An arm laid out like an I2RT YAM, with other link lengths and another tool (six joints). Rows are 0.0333 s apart.
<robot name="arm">
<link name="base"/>
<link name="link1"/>
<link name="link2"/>
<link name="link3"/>
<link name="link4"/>
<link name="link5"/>
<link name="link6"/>
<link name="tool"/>
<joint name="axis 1" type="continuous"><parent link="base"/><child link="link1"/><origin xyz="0 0 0.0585" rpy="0 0 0"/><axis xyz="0 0 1"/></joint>
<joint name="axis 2" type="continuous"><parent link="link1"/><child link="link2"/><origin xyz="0.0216 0.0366 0.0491" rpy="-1.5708 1.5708 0"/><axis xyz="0 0 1"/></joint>
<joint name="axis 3" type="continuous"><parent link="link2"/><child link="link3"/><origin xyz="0 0.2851 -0.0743" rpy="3.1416 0 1.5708"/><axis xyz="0 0 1"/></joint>
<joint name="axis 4" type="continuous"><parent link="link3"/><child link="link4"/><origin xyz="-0.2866 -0.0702 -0.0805" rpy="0 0 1.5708"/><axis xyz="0 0 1"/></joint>
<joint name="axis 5" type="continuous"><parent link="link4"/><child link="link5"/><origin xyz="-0.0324 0.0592 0.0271" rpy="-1.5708 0 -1.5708"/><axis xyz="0 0 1"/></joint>
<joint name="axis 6" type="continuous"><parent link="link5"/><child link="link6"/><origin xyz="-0.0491 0 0.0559" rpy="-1.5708 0 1.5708"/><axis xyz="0 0 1"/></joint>
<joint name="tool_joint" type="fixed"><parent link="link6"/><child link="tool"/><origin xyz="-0.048 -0.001 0.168" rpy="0 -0.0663 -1.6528"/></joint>
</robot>
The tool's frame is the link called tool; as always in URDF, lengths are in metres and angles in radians. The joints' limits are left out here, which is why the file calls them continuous.
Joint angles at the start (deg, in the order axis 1, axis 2, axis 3, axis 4, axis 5, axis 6):
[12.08, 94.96, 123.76, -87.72, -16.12, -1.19]
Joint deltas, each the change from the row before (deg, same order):
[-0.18, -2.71, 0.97, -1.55, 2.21, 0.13]
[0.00, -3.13, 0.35, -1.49, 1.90, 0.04]
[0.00, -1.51, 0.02, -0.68, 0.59, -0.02]
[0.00, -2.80, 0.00, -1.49, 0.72, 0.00]
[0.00, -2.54, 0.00, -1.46, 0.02, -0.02]
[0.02, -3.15, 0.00, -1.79, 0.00, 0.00]
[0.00, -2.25, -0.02, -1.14, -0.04, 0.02]
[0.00, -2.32, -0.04, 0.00, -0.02, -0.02]
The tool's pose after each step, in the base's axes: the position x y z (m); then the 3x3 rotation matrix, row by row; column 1 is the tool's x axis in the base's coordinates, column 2 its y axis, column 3 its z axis. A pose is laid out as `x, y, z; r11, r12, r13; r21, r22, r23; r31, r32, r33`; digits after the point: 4 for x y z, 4 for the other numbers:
0.3589, 0.0974, 0.3572; -0.7486, -0.4095, 0.5214; -0.2408, 0.9007, 0.3616; -0.6177, 0.1452, -0.7729
0.3405, 0.0860, 0.3741; -0.7284, -0.3971, 0.5583; -0.2388, 0.9109, 0.3364; -0.6422, 0.1118, -0.7584
0.3312, 0.0817, 0.3811; -0.7192, -0.3937, 0.5725; -0.2381, 0.9138, 0.3292; -0.6527, 0.1004, -0.7509
0.3123, 0.0748, 0.3924; -0.7048, -0.3891, 0.5932; -0.2362, 0.9172, 0.3210; -0.6689, 0.0862, -0.7383
0.2939, 0.0709, 0.4013; -0.6922, -0.3907, 0.6068; -0.2339, 0.9169, 0.3235; -0.6827, 0.0820, -0.7261
0.2707, 0.0661, 0.4111; -0.6761, -0.3929, 0.6233; -0.2307, 0.9163, 0.3273; -0.6998, 0.0774, -0.7102
0.2544, 0.0628, 0.4175; -0.6631, -0.3944, 0.6362; -0.2276, 0.9159, 0.3307; -0.7131, 0.0745, -0.6971
0.2419, 0.0603, 0.4268; -0.6346, -0.3976, 0.6627; -0.2219, 0.9151, 0.3366; -0.7403, 0.0666, -0.6690

